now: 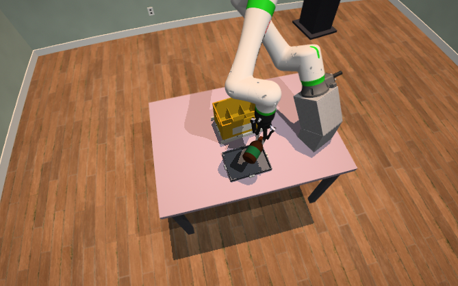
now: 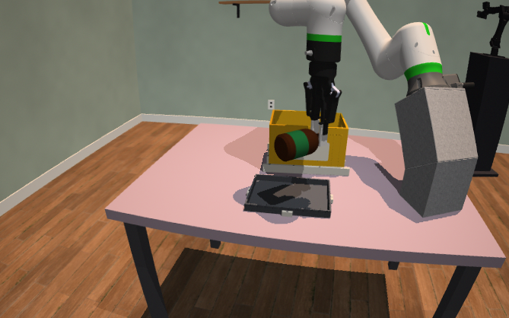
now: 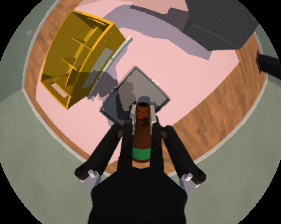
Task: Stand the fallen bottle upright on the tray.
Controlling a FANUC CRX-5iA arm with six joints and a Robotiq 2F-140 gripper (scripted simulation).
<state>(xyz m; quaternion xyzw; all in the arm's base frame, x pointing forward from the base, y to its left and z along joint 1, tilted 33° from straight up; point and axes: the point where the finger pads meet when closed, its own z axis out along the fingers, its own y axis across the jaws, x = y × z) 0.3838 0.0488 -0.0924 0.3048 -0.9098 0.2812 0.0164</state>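
Right now the bottle is 50 mm ahead of my hand, 30 mm to the left of it and 20 mm below it. From my hand the other things lie so: yellow crate: 270 mm to the right, 140 mm below; then tray: 70 mm ahead, 210 mm below.
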